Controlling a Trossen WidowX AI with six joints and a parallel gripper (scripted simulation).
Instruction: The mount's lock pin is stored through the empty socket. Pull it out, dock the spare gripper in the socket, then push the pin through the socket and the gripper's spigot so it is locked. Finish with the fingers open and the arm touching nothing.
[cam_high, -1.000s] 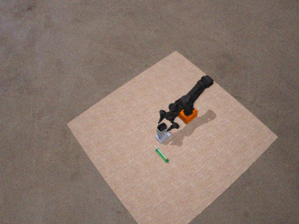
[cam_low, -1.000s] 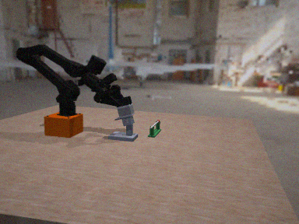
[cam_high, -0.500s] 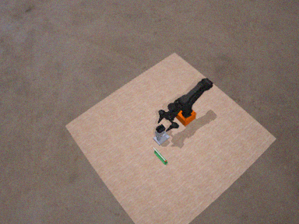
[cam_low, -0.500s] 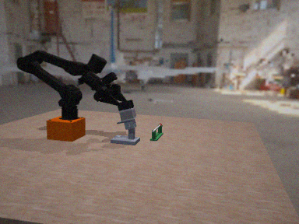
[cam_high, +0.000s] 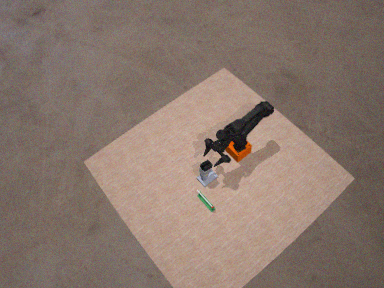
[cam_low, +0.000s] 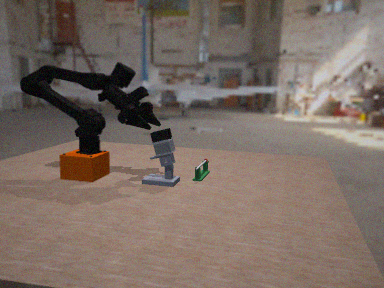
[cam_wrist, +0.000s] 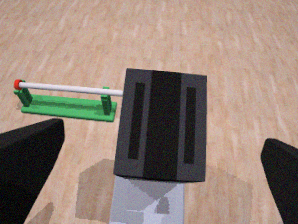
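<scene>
Now: the green cradle 17 cm below my gripper tip, 15 cm to the left of it and 10 cm ahead of it. Also, from my gripper tip: spare gripper: 6 cm below, 3 cm ahead, 1 cm to the left; then mount: 14 cm below, 3 cm ahead, 1 cm to the left.
</scene>
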